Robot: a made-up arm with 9 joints.
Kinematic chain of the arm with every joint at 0, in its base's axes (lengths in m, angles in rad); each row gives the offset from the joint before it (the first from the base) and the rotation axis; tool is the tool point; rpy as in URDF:
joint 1: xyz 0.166 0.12 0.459 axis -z
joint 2: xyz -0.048 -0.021 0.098 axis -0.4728 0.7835 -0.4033
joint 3: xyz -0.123 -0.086 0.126 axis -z
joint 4: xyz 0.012 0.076 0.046 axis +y
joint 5: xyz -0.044 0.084 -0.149 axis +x
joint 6: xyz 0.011 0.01 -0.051 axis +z
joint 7: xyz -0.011 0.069 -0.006 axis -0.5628 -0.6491 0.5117
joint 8: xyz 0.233 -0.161 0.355 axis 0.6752 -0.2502 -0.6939
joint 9: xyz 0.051 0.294 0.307 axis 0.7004 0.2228 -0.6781
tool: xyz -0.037 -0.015 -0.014 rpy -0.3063 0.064 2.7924
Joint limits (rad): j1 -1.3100..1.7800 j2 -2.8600..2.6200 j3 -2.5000..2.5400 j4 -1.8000..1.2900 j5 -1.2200..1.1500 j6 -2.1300..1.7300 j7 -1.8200..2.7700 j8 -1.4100..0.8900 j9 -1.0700..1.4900
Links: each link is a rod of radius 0.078 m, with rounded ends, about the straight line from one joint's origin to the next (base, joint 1, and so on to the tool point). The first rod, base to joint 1, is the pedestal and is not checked.
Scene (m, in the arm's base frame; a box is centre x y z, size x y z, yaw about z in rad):
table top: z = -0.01
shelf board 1: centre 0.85 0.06 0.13 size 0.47 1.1 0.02 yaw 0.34
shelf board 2: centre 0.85 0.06 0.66 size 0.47 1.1 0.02 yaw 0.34
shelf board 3: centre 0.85 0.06 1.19 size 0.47 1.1 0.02 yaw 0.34
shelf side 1: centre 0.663 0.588 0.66 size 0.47 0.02 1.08 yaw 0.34
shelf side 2: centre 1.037 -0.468 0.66 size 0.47 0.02 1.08 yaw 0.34
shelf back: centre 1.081 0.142 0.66 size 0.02 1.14 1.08 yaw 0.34
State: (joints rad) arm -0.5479 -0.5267 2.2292 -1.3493 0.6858 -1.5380 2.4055 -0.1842 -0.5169
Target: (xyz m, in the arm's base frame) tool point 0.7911 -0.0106 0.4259
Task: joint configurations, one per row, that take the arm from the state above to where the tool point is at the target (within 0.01 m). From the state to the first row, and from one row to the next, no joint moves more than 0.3 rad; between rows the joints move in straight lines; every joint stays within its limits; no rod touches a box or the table.
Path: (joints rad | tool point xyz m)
1: -0.3477 -0.5345 2.2576 -1.3629 0.8303 -1.5016 2.3479 -0.3935 -0.4965 | 0.7983 -0.2971 0.8921
2: -0.1475 -0.5424 2.2859 -1.3766 0.9749 -1.4652 2.2904 -0.6028 -0.4760 | 0.6578 -0.3451 0.8921
3: 0.0526 -0.5502 2.3143 -1.3902 1.1194 -1.4287 2.2328 -0.8121 -0.4556 | 0.5199 -0.3550 0.8802
4: 0.1164 -0.3149 2.2763 -1.5268 1.1296 -1.1440 1.9953 -0.8727 -0.4493 | 0.5476 -0.2414 0.7895
5: 0.1801 -0.0795 2.2384 -1.6634 1.1398 -0.8592 1.7579 -0.9333 -0.4429 | 0.5245 -0.1746 0.6104
6: 0.2439 0.1558 2.2004 -1.8000 1.1500 -0.5744 1.5204 -0.9939 -0.4365 | 0.3949 -0.1508 0.4259
7: 0.0504 0.0832 2.1871 -1.7458 1.1500 -0.6462 1.7945 -0.7386 -0.4578 | 0.5436 -0.1381 0.4296
8: -0.1432 0.0107 2.1739 -1.6916 1.1500 -0.7179 2.0687 -0.4833 -0.4791 | 0.6788 -0.0897 0.4325
9: -0.3367 -0.0619 2.1606 -1.6374 1.1500 -0.7896 2.3428 -0.2281 -0.5004 | 0.7911 -0.0106 0.4259

